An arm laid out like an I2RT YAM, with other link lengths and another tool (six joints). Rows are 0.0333 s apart.
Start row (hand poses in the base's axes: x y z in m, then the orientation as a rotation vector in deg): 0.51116 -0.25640 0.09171 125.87 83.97 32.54
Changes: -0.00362 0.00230 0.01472 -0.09 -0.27 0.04; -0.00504 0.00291 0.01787 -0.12 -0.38 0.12; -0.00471 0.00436 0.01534 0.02 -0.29 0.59; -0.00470 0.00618 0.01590 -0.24 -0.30 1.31; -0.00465 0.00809 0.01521 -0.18 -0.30 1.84; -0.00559 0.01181 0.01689 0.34 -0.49 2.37; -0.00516 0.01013 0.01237 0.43 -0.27 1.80; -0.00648 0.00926 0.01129 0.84 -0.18 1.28; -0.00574 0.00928 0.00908 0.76 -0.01 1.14; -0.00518 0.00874 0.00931 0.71 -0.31 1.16; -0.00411 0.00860 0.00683 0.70 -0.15 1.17; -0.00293 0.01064 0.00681 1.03 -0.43 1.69; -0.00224 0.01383 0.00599 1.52 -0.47 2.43; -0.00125 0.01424 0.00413 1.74 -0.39 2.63; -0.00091 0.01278 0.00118 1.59 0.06 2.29; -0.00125 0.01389 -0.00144 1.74 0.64 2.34; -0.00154 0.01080 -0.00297 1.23 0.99 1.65
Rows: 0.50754 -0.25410 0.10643 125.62 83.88 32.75; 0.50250 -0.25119 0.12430 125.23 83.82 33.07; 0.49779 -0.24683 0.13964 124.71 84.36 33.58; 0.49309 -0.24065 0.15554 123.54 85.73 34.12; 0.48844 -0.23256 0.17075 122.06 87.70 34.89; 0.48285 -0.22075 0.18764 120.46 90.17 36.48; 0.47769 -0.21062 0.20001 119.40 92.08 37.74; 0.47121 -0.20136 0.21130 119.01 93.44 39.13; 0.46547 -0.19208 0.22038 118.75 94.73 40.24; 0.46029 -0.18334 0.22969 118.22 95.88 41.59; 0.45618 -0.17474 0.23652 117.77 97.12 42.79; 0.45325 -0.16410 0.24333 116.95 98.79 44.74; 0.45101 -0.15027 0.24932 115.84 101.25 47.46; 0.44976 -0.13603 0.25345 114.70 103.94 50.42; 0.44885 -0.12325 0.25463 113.99 106.48 52.76; 0.44760 -0.10936 0.25319 113.73 109.37 54.81; 0.44606 -0.09856 0.25022 113.97 111.70 55.83
